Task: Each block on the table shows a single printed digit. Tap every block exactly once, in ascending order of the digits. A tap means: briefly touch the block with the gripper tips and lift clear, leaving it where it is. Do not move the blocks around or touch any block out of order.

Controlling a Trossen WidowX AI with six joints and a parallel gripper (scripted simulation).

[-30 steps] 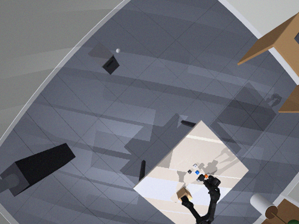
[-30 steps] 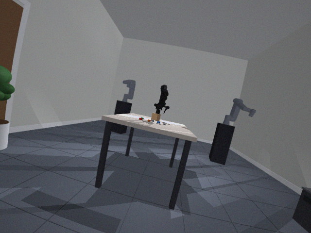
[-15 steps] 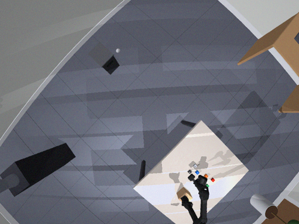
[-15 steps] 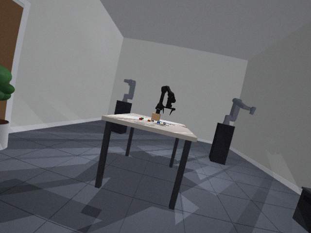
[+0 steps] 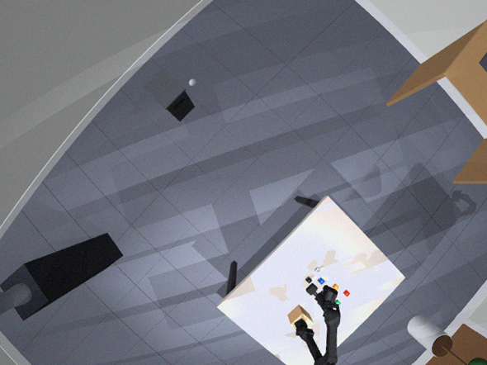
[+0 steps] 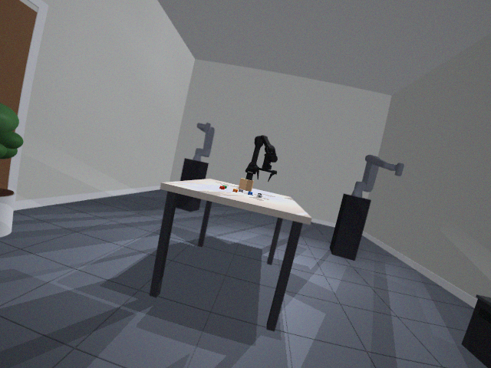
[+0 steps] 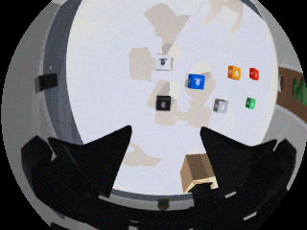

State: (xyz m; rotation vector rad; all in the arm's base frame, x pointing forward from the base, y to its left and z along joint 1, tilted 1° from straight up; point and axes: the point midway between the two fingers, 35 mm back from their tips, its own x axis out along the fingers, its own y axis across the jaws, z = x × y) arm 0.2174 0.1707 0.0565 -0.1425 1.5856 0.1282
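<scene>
Now: gripper tip 130 mm short of the orange block, 170 mm to the left of it and 110 mm above it. Round my gripper tip: blue block 70 mm ahead, 60 mm to the right, 110 mm below; then black block 110 mm below; then white block 90 mm ahead, 20 mm to the left, 110 mm below.
</scene>
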